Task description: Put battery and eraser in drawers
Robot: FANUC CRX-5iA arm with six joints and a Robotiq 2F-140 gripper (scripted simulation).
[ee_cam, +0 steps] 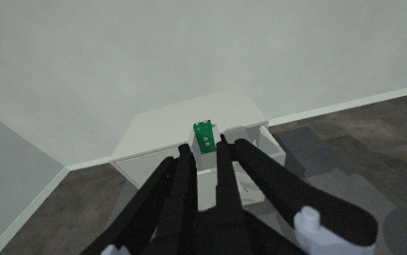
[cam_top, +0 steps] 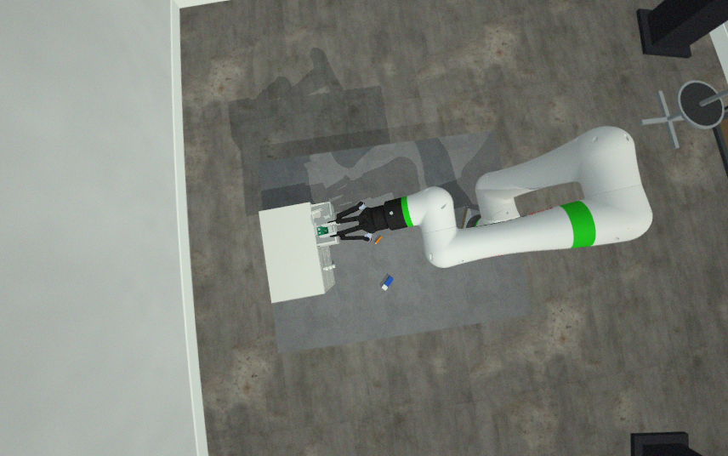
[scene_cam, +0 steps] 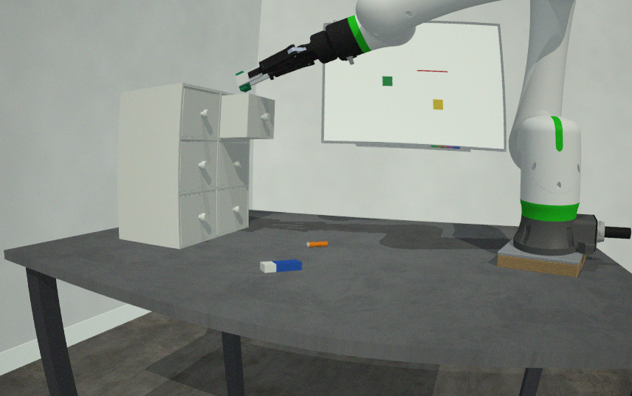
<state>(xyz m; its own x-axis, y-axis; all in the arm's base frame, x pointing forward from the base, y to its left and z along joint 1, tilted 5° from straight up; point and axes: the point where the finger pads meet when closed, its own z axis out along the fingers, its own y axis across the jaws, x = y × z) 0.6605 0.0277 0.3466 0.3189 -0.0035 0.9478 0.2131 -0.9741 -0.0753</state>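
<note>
My gripper is now 3 cm short of the green nine-volt battery and 1 cm to the right of it. Round my hand: eraser 36 cm below, 23 cm behind, 21 cm to the left; then orange cylinder 36 cm below, 18 cm behind.
</note>
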